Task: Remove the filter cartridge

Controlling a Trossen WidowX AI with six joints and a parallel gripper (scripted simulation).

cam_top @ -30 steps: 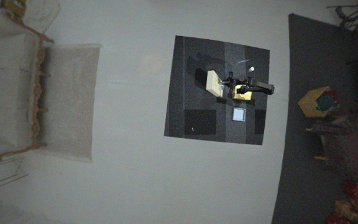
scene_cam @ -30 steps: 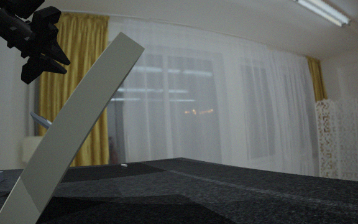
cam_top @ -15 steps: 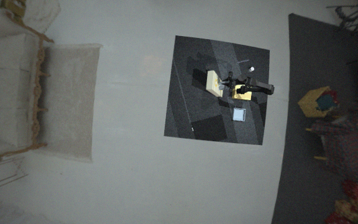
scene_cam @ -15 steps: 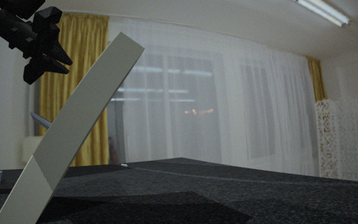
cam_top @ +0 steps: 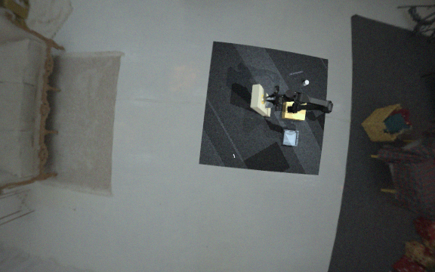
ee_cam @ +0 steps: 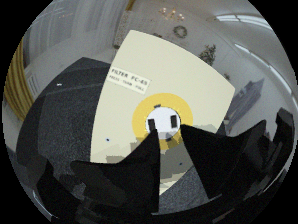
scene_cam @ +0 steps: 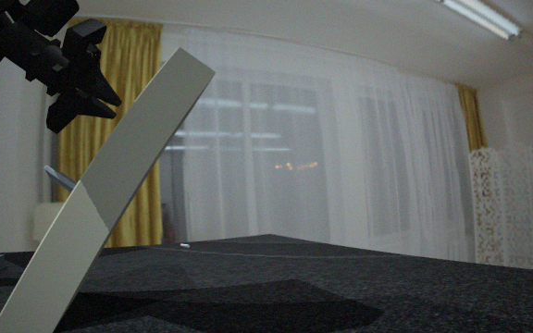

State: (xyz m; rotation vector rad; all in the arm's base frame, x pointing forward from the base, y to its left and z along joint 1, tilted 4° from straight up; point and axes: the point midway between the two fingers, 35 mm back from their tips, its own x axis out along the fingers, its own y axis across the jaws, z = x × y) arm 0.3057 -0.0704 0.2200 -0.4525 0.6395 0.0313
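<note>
Right now my gripper tip is 3 cm short of the white filter cartridge, 1 cm to the left of it and 3 cm above it. Also, from my gripper tip: cream service panel 1 cm behind, 10 cm below; pale blue tray 33 cm behind, 35 cm to the left, 27 cm below.
</note>
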